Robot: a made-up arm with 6 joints.
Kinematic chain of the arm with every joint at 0, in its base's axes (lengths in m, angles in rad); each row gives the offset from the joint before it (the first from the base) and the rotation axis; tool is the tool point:
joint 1: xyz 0 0 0.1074 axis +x
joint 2: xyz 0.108 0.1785 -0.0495 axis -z
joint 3: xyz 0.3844 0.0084 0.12 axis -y
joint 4: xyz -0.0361 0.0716 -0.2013 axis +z
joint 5: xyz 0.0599 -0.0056 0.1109 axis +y
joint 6: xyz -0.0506 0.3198 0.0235 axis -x
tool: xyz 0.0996 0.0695 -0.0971
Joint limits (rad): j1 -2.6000..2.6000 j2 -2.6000..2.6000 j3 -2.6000..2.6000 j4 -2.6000..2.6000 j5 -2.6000..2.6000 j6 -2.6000..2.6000
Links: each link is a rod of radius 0.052 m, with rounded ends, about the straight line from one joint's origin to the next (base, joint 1, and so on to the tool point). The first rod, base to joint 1, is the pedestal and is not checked.
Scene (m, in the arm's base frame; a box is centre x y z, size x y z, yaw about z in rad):
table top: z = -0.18
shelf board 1: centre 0.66 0.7 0 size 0.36 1.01 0.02 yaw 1.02
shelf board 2: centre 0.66 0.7 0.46 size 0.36 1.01 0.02 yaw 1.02
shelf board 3: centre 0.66 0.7 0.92 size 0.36 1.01 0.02 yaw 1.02
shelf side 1: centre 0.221 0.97 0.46 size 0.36 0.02 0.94 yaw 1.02
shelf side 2: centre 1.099 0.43 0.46 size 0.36 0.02 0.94 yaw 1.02
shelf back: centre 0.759 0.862 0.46 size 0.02 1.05 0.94 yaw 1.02
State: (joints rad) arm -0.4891 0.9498 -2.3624 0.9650 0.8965 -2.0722
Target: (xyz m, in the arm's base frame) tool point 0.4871 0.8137 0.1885
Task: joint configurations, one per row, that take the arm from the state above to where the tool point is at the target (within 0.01 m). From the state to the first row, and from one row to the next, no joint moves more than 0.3 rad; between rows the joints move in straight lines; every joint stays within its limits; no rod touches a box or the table.
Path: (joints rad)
1: -0.4450 0.7008 -2.3718 0.9686 0.9136 -2.0224
2: -0.4010 0.4518 -2.3812 0.9721 0.9308 -1.9727
3: -0.3569 0.2028 -2.3905 0.9757 0.9479 -1.9229
4: -0.3129 -0.0461 -2.3999 0.9792 0.9650 -1.8731
5: -0.2688 -0.2951 -2.4093 0.9828 0.9822 -1.8234

